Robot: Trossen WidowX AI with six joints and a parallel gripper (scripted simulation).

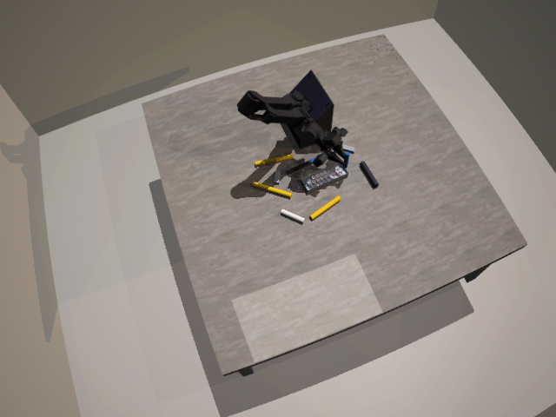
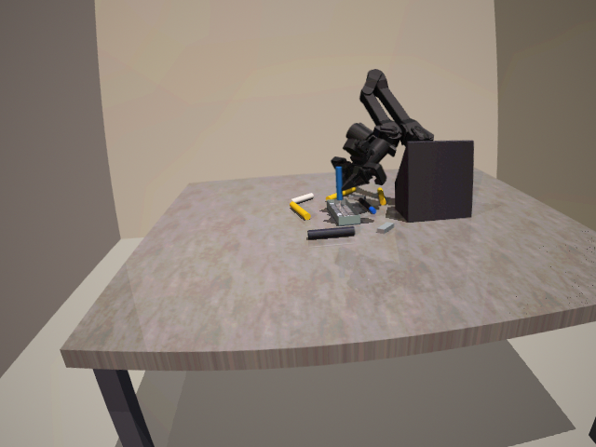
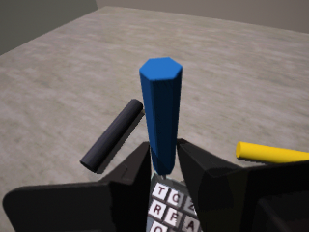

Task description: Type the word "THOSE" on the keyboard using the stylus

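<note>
My gripper tip is 30 mm short of the black cylinder, 100 mm to the right of it and 90 mm above it. Also, from my gripper tip: blue stylus: 20 mm below; then grey-white cylinder: 100 mm ahead, 260 mm to the right, 90 mm below; then grey block: 120 mm behind, 70 mm to the left, 100 mm below.
</note>
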